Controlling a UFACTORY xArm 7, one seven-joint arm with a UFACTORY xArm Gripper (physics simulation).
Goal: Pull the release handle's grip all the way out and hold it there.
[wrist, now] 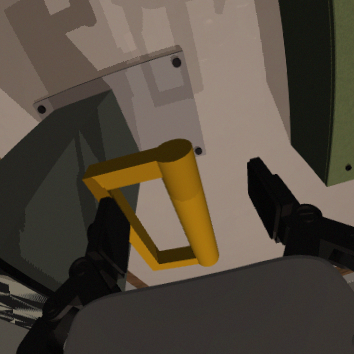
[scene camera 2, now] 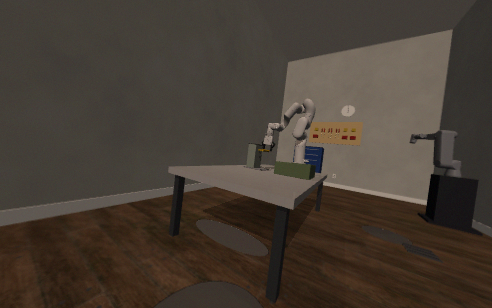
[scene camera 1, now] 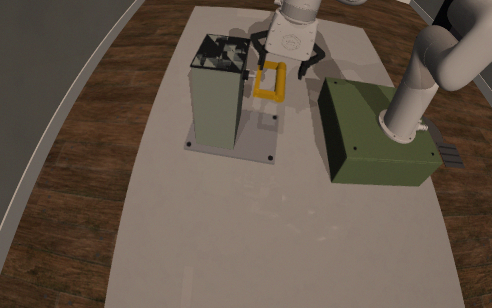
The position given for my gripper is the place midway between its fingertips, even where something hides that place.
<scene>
I see my gripper (scene camera 1: 280,71).
My gripper is seen too in the wrist view (wrist: 182,193).
</scene>
